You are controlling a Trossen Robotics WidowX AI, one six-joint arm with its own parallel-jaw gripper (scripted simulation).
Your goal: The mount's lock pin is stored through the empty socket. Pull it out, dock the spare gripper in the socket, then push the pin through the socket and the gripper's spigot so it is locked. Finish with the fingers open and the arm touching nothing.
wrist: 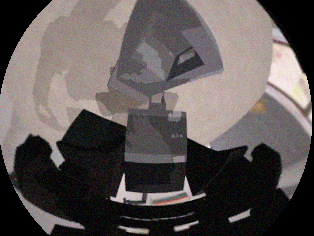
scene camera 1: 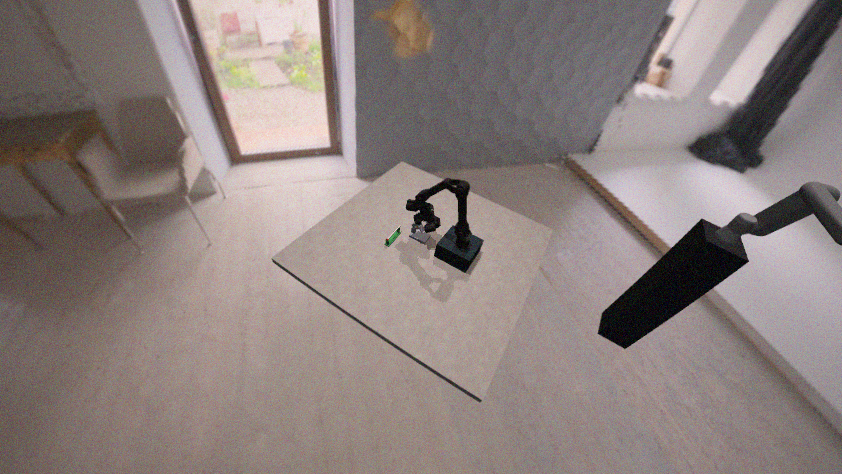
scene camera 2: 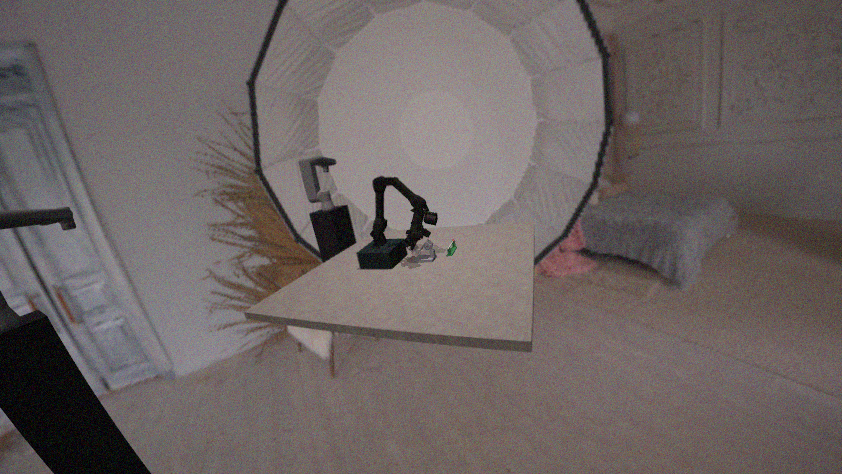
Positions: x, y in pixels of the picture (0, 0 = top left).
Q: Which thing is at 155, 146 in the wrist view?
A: A spare gripper.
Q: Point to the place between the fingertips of my gripper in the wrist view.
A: At 155, 135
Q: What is my gripper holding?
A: A spare gripper.
